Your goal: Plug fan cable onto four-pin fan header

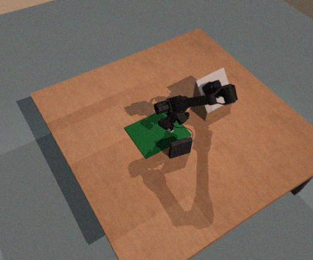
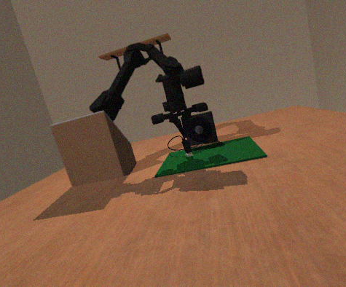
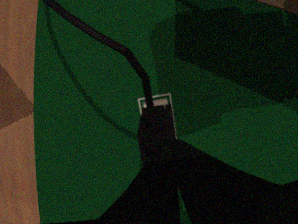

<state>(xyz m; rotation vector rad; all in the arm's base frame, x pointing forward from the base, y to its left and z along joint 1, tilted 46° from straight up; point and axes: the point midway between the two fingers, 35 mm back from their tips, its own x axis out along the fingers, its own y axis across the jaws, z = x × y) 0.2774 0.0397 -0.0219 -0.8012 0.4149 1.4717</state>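
Right now my gripper tip is 10 mm to the left of the black plug and 30 mm above it. From my gripper tip the other things lie so: green board: 60 mm ahead, 50 mm to the right, 80 mm below; then dark square fan: 60 mm ahead, 130 mm to the left.
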